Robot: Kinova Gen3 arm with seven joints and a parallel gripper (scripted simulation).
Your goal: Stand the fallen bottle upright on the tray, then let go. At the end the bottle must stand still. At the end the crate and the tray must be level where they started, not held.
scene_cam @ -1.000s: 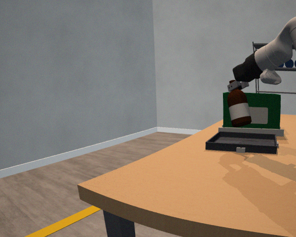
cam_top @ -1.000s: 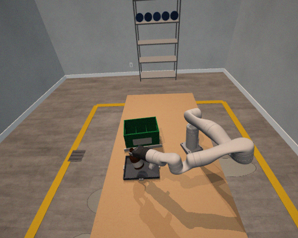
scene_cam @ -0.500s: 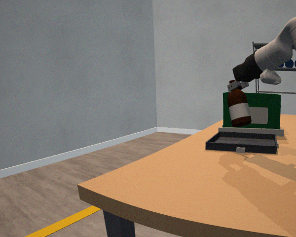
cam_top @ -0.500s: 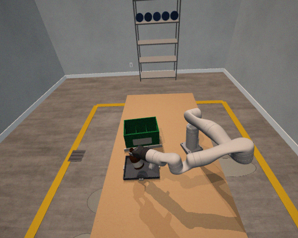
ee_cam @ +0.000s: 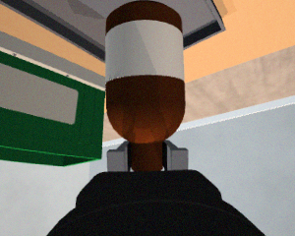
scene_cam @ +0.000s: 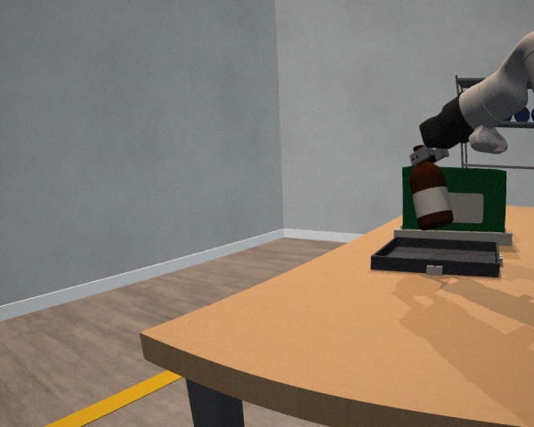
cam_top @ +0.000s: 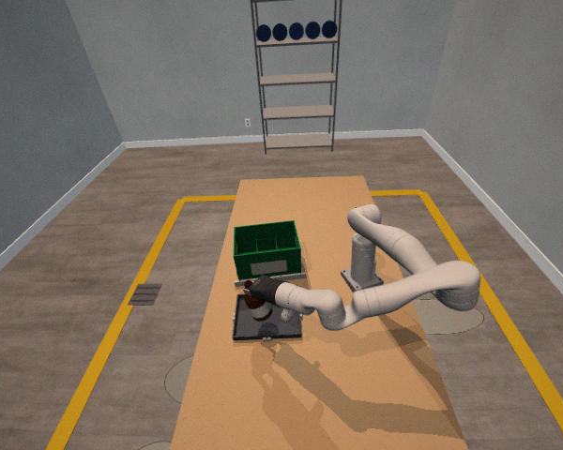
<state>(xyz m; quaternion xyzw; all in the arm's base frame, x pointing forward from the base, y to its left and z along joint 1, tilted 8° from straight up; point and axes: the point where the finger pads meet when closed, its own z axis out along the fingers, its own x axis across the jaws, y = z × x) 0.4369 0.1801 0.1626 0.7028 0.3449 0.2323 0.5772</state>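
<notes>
Now: the brown bottle 5 cm below my hand, 1 cm to the left of it and 1 cm behind it. The rest, counted from my hand: green crate (28 cm to the right, 11 cm below, 5 cm behind); dark tray (19 cm below, 4 cm behind, 1 cm to the right).
</notes>
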